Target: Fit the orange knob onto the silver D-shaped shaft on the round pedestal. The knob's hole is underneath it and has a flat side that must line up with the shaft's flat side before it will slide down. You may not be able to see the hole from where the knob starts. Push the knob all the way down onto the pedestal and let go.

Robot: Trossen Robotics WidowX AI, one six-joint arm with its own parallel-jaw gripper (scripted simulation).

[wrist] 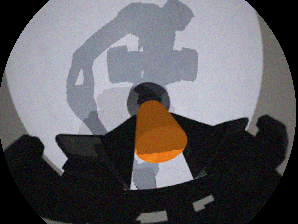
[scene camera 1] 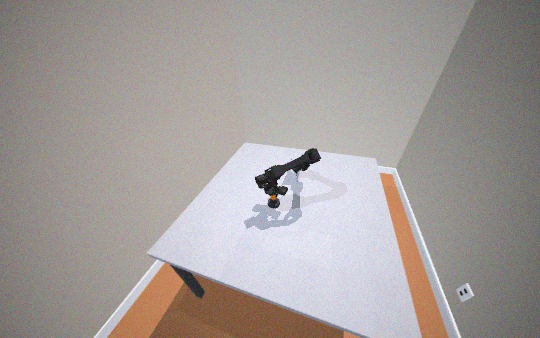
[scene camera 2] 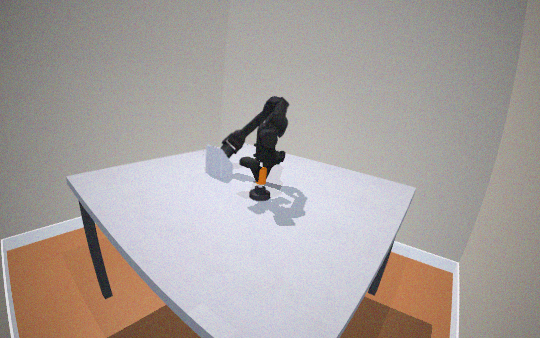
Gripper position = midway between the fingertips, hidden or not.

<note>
My gripper [scene camera 2: 260,180] holds an orange knob [wrist: 159,138]. Further things: a round pedestal [wrist: 144,92].
My gripper also shows in the wrist view [wrist: 152,117].
</note>
